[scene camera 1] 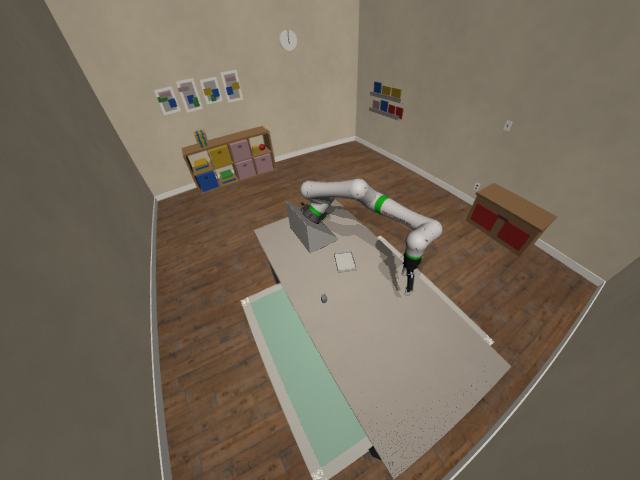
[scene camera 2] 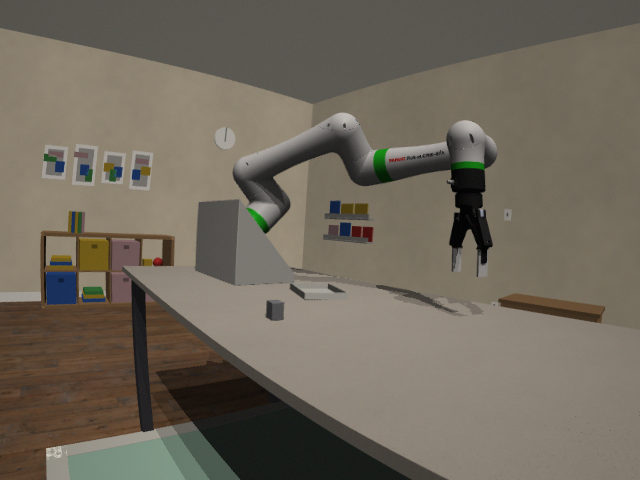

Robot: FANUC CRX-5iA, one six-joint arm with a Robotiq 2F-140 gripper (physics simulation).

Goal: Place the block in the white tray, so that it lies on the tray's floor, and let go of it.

Path:
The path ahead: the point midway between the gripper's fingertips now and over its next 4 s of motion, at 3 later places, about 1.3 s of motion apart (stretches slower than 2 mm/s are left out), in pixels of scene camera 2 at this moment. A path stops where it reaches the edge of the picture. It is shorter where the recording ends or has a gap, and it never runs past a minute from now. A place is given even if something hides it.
My gripper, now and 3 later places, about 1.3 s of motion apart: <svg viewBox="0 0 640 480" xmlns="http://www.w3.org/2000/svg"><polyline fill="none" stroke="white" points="468,273 293,284 263,278 287,295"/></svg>

